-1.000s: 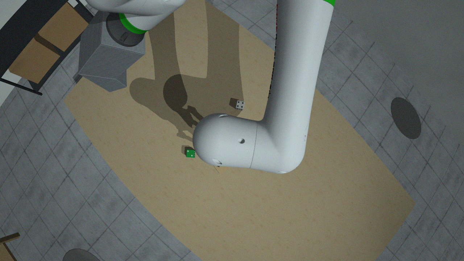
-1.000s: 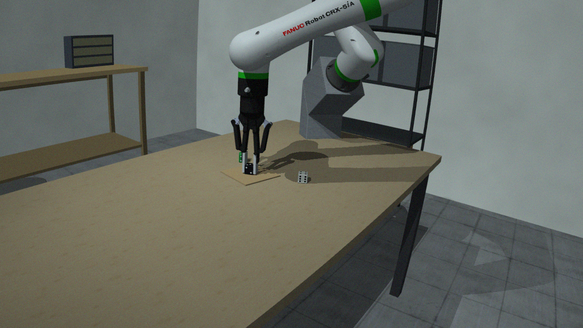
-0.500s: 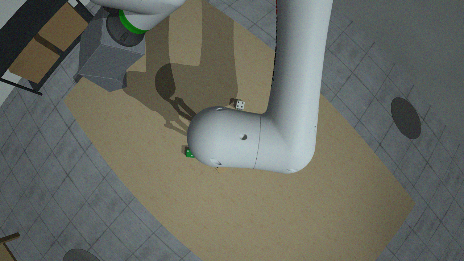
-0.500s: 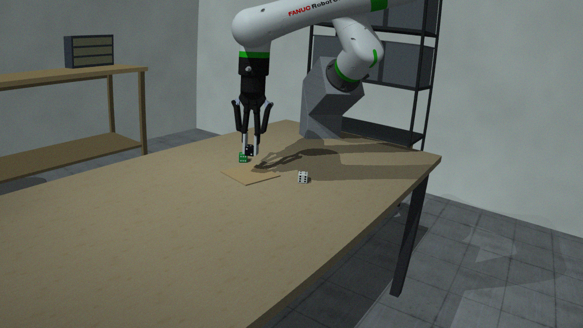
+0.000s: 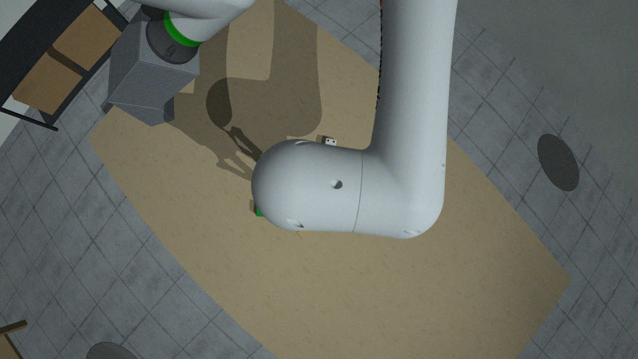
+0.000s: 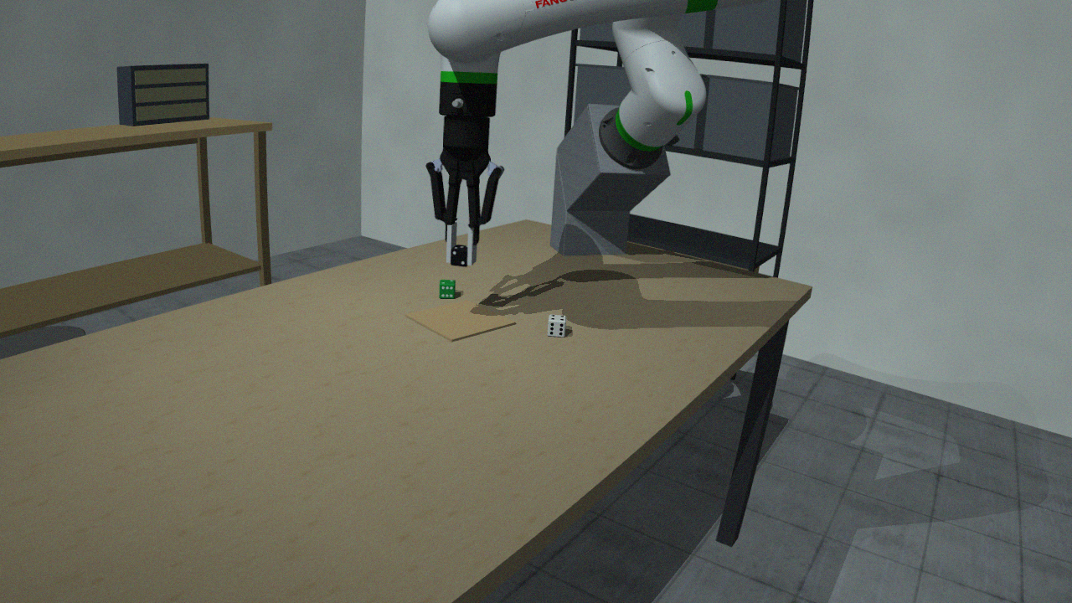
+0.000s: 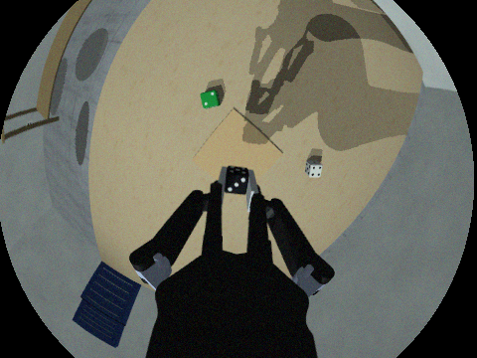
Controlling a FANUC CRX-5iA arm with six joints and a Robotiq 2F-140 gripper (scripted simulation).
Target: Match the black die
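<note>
Now: the black die 2 cm below my hand. Round my hand: white die 12 cm behind, 13 cm to the left, 13 cm below; then green die 4 cm behind, 12 cm to the right, 13 cm below; then tan mat 14 cm below.
</note>
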